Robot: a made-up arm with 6 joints. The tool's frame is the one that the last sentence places.
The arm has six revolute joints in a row. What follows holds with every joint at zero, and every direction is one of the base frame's. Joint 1 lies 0.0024 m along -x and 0.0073 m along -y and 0.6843 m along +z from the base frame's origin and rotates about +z. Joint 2 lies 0.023 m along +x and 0.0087 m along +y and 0.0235 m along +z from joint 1 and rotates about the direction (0.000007, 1, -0.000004). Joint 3 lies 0.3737 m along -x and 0.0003 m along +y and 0.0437 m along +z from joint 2 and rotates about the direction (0.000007, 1, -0.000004). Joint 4 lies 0.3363 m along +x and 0.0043 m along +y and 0.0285 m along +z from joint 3 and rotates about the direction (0.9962, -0.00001, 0.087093). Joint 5 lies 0.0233 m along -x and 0.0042 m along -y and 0.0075 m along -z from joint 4 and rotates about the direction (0.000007, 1, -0.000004). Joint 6 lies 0.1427 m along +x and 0.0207 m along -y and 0.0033 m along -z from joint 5 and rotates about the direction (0.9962, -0.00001, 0.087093). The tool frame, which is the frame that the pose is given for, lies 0.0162 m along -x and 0.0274 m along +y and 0.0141 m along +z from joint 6; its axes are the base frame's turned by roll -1.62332, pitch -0.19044 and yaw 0.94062 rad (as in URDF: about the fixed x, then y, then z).
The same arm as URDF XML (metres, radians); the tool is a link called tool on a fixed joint. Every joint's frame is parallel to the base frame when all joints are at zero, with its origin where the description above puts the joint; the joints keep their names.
<robot name="arm">
<joint name="joint 1" type="continuous"><parent link="base_link"/><child link="link1"/><origin xyz="-0.0024 -0.0073 0.6843" rpy="0.0000 0.0000 0.0000"/><axis xyz="0 0 1"/></joint>
<joint name="joint 2" type="continuous"><parent link="link1"/><child link="link2"/><origin xyz="0.0230 0.0087 0.0235" rpy="0.0000 0.0000 0.0000"/><axis xyz="0 1 0"/></joint>
<joint name="joint 3" type="continuous"><parent link="link2"/><child link="link3"/><origin xyz="-0.3737 0.0003 0.0437" rpy="0.0000 0.0000 0.0000"/><axis xyz="0 1 0"/></joint>
<joint name="joint 4" type="continuous"><parent link="link3"/><child link="link4"/><origin xyz="0.3363 0.0043 0.0285" rpy="0.0000 0.0000 0.0000"/><axis xyz="0.9962 0 0.0871"/></joint>
<joint name="joint 5" type="continuous"><parent link="link4"/><child link="link5"/><origin xyz="-0.0233 -0.0042 -0.0075" rpy="0.0000 0.0000 0.0000"/><axis xyz="0 1 0"/></joint>
<joint name="joint 6" type="continuous"><parent link="link5"/><child link="link6"/><origin xyz="0.1427 -0.0207 -0.0033" rpy="0.0000 0.0000 0.0000"/><axis xyz="0.9962 0 0.0871"/></joint>
<joint name="tool_joint" type="fixed"><parent link="link6"/><child link="tool"/><origin xyz="-0.0162 0.0274 0.0141" rpy="-1.6233 -0.1904 0.9406"/></joint>
<link name="base_link"/>
<link name="link1"/>
<link name="link2"/>
<link name="link3"/>
<link name="link4"/>
<link name="link5"/>
<link name="link6"/>
<link name="tool"/>
</robot>

